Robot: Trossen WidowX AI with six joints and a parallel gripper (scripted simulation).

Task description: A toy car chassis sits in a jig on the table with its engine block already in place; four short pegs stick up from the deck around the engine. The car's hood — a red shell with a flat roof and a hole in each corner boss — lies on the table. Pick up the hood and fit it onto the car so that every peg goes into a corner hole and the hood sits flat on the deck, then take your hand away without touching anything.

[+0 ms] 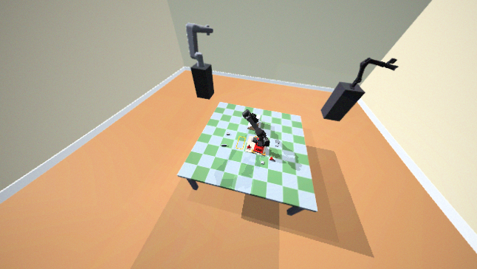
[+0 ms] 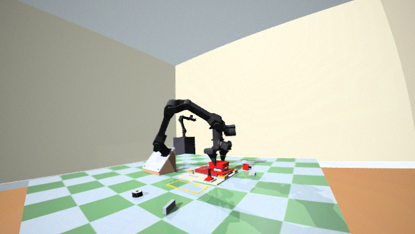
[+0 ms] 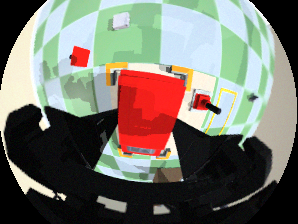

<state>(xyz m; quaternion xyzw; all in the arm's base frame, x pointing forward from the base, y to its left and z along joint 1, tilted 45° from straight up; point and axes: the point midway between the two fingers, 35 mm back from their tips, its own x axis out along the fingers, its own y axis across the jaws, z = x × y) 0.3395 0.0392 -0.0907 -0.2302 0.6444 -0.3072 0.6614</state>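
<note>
Now: the grey engine block 3 cm below my gripper tip. The rest, counted from my gripper tip: red hood (1 cm above); black wheel (41 cm to the right, 13 cm behind, 5 cm below); beige jig (4 cm below, 4 cm behind, 2 cm to the right).
</note>
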